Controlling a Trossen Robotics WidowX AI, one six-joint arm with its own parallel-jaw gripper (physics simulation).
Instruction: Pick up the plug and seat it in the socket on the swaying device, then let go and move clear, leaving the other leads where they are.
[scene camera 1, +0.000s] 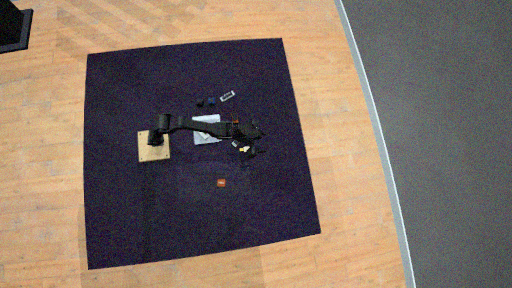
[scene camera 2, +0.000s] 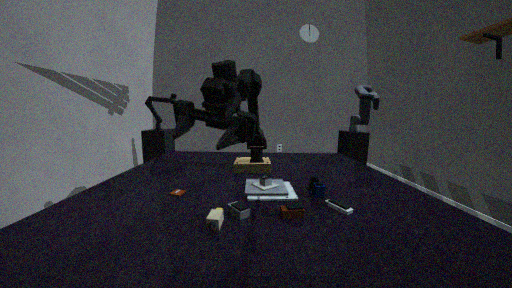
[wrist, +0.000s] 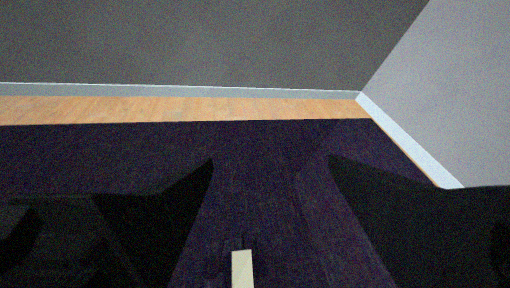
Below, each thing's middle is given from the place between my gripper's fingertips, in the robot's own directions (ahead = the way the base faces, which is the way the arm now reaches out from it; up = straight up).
My hand is 290 mm past the device (scene camera 2: 265, 186), 160 mm to the right of it and 180 mm above it.
